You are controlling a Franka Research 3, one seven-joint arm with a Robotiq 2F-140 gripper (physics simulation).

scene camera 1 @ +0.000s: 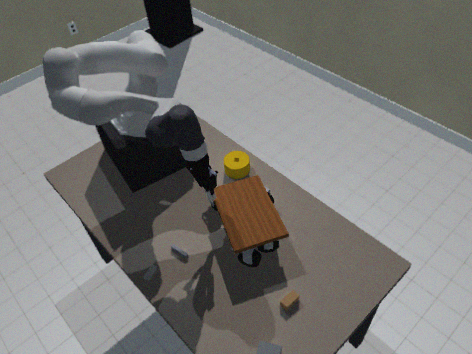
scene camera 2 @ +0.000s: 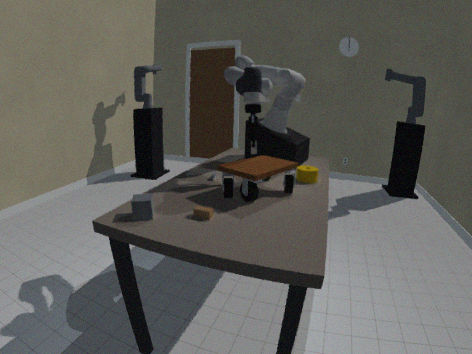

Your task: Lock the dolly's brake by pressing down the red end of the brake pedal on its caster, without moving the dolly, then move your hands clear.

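The dolly has a brown wooden deck (scene camera 1: pixel 251 212) (scene camera 2: pixel 257 166) and stands on casters with dark wheels (scene camera 1: pixel 249 257) (scene camera 2: pixel 249 191) on the table. My gripper (scene camera 1: pixel 210 191) (scene camera 2: pixel 254 149) is shut with nothing between its fingers. It points down at the dolly's rear left corner in scene camera 1, beside the deck edge and close to the caster there. In scene camera 2 it stands behind the deck, which hides the fingertips. The brake pedal and its red end do not show in either view; whether the fingers touch the pedal cannot be told.
A yellow cylinder (scene camera 1: pixel 237 165) (scene camera 2: pixel 307 174) stands close behind the dolly on the table (scene camera 1: pixel 345 250) (scene camera 2: pixel 270 235). An orange block (scene camera 1: pixel 289 300) (scene camera 2: pixel 203 213), a grey cube (scene camera 1: pixel 270 347) (scene camera 2: pixel 143 207) and a small grey bar (scene camera 1: pixel 179 252) lie around it.
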